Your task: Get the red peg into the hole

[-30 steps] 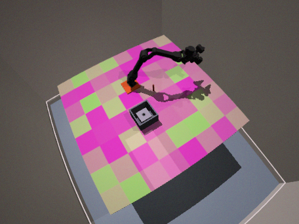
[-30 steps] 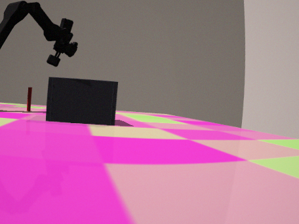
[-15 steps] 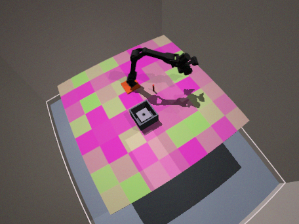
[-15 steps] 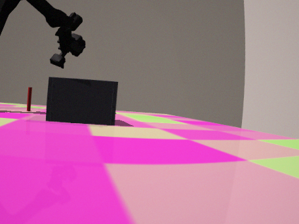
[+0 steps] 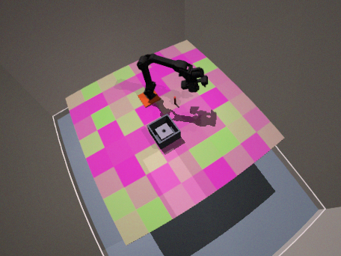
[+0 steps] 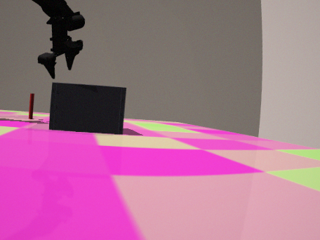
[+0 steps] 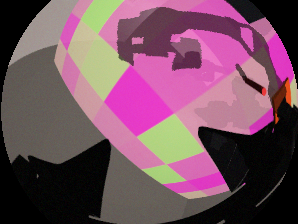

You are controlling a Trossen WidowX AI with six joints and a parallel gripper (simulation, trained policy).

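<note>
Right now my gripper tip is 10 cm past the red peg, 14 cm to the left of it and 12 cm above it. Also, from my gripper tip: dark box 4 cm ahead, 36 cm to the right, 14 cm below; light grey plate 4 cm ahead, 36 cm to the right, 12 cm below.
</note>
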